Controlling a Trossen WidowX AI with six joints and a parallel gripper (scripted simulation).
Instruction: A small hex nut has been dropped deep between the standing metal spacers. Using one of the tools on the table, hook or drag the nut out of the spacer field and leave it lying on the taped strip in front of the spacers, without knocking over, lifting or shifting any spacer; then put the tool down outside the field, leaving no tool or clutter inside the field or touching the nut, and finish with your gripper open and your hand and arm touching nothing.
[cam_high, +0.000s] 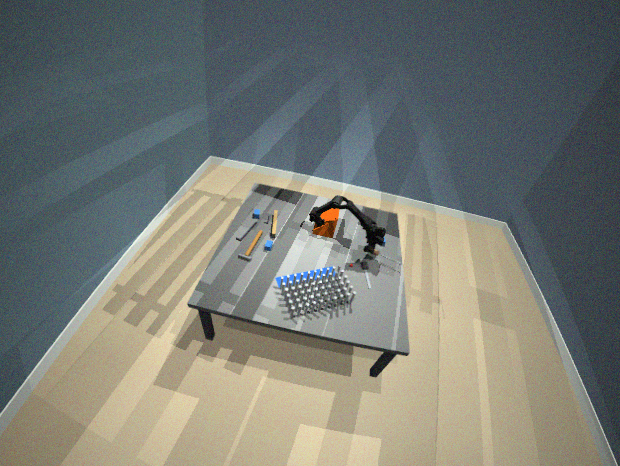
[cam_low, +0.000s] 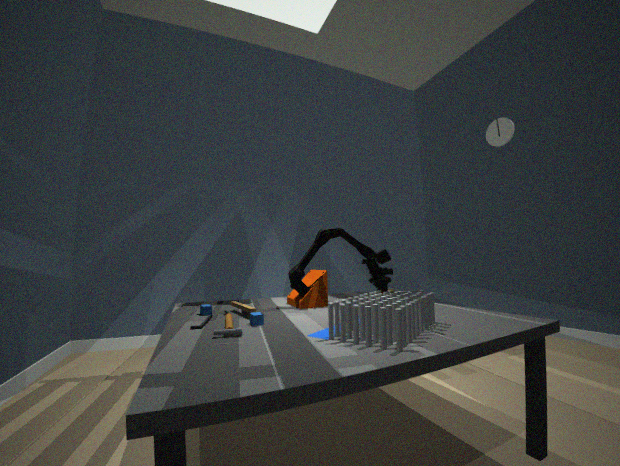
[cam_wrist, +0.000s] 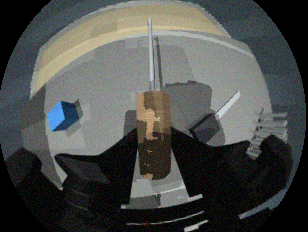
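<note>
My gripper tip is 4 cm short of the hook tool and 10 cm to the right of it. Also, from my gripper tip: blue taped strip (28 cm ahead, 44 cm to the right, 5 cm below); red thing (12 cm ahead, 15 cm to the right, 5 cm below).
</note>
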